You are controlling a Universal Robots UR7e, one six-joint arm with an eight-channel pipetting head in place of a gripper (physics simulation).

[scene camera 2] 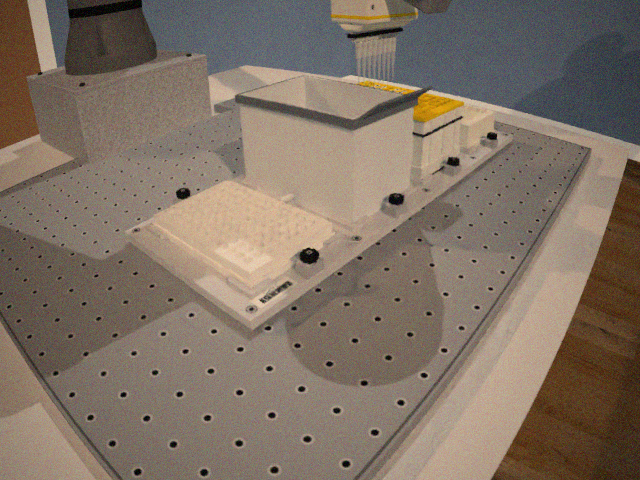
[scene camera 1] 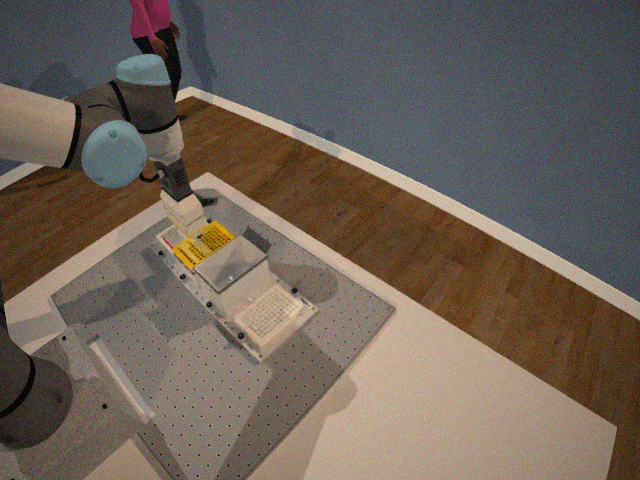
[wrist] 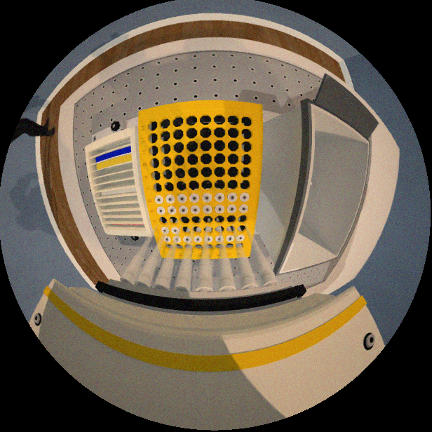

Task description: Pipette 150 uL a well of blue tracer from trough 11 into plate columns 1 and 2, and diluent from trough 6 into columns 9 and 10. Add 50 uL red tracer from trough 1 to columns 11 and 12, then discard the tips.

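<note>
My pipetting head [scene camera 1: 181,206] [scene camera 2: 374,33] [wrist: 200,298] carries a row of clear tips [scene camera 2: 375,56] [wrist: 205,272], their lower ends above the yellow tip rack [scene camera 1: 178,246] [scene camera 2: 439,107] [wrist: 200,111]. In the wrist view, the rack has many dark empty holes and several rows with white tips, one partly filled. The trough reservoir [scene camera 2: 483,129] [wrist: 141,192] stands beside the rack; a blue strip [wrist: 113,154] and a yellow strip [wrist: 114,163] lie near one end, a thin red line near the other. The white well plate [scene camera 1: 266,342] [scene camera 2: 191,254] sits at the other end of the deck; its well contents cannot be made out.
A tall open waste bin [scene camera 1: 231,268] [scene camera 2: 310,155] [wrist: 300,175] with a dark rim stands between rack and plate. Black knobs [scene camera 2: 309,255] line the carrier edge. The arm's base block [scene camera 2: 139,98] is behind. A person [scene camera 1: 155,36] in pink stands beyond the table.
</note>
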